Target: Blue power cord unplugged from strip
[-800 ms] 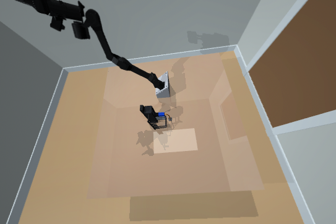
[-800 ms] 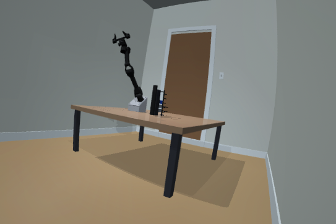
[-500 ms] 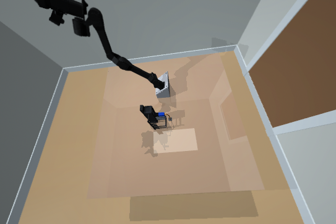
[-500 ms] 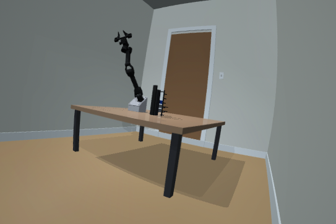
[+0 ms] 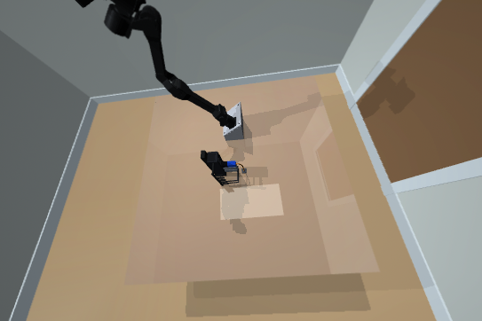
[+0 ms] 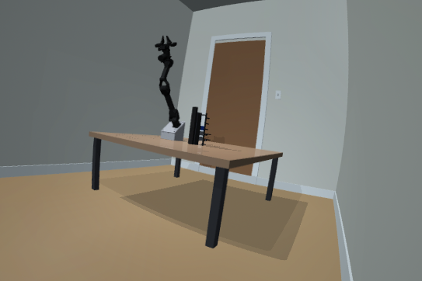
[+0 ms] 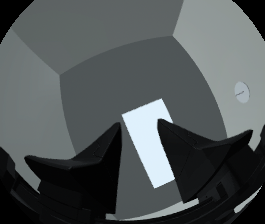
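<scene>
The blue plug lies 28 cm ahead of my gripper tip, 31 cm to the left of it and 74 cm below it. Round my gripper tip: black power strip: 28 cm ahead, 24 cm to the left, 76 cm below.
</scene>
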